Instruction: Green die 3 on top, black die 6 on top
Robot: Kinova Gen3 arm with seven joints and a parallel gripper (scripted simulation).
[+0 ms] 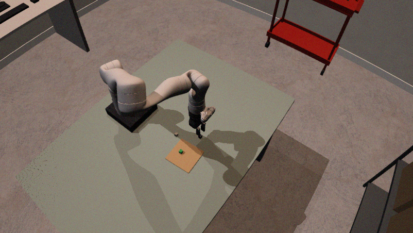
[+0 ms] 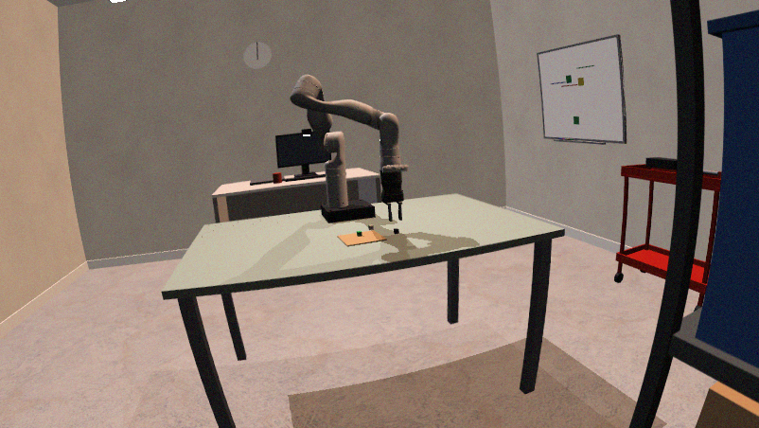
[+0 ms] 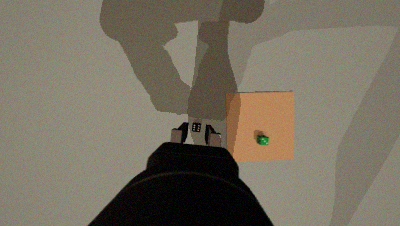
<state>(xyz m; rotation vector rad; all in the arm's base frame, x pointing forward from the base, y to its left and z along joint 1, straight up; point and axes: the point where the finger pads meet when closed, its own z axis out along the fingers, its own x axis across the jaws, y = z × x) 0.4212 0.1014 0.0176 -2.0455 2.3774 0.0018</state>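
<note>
The black die is 6 cm below my hand. Also, from my hand: green die: 3 cm behind, 13 cm to the right, 5 cm below; white die: 11 cm behind, 6 cm to the right, 6 cm below; orange mat: 1 cm behind, 13 cm to the right, 6 cm below.
</note>
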